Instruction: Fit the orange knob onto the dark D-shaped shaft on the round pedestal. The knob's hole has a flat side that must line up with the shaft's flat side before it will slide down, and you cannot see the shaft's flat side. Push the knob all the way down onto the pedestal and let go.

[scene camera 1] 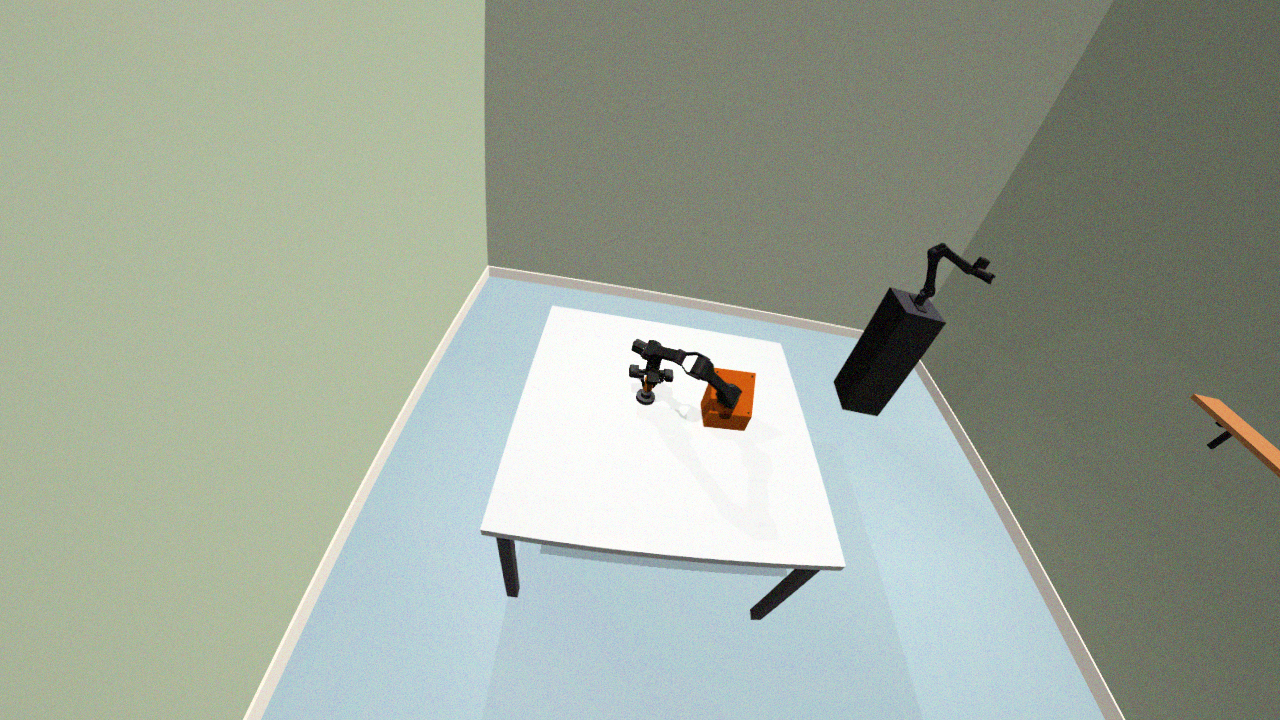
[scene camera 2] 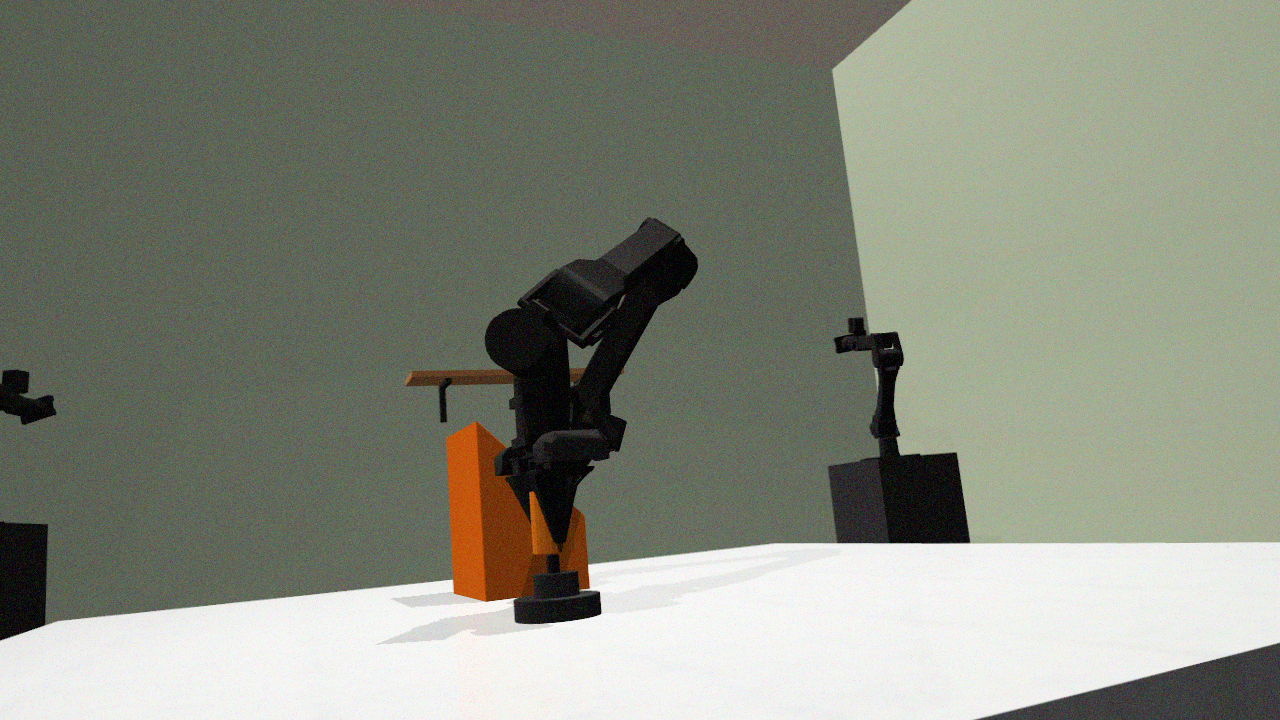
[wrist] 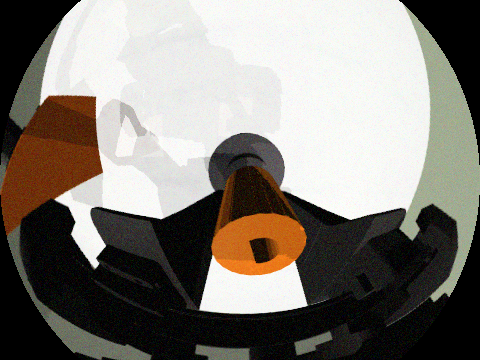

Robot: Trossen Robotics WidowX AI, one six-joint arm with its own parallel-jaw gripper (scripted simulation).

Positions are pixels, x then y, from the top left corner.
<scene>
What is my gripper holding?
An orange knob.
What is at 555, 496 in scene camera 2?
My gripper.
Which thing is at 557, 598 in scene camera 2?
A round dark pedestal.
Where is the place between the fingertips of my gripper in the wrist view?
At 251, 196
</scene>
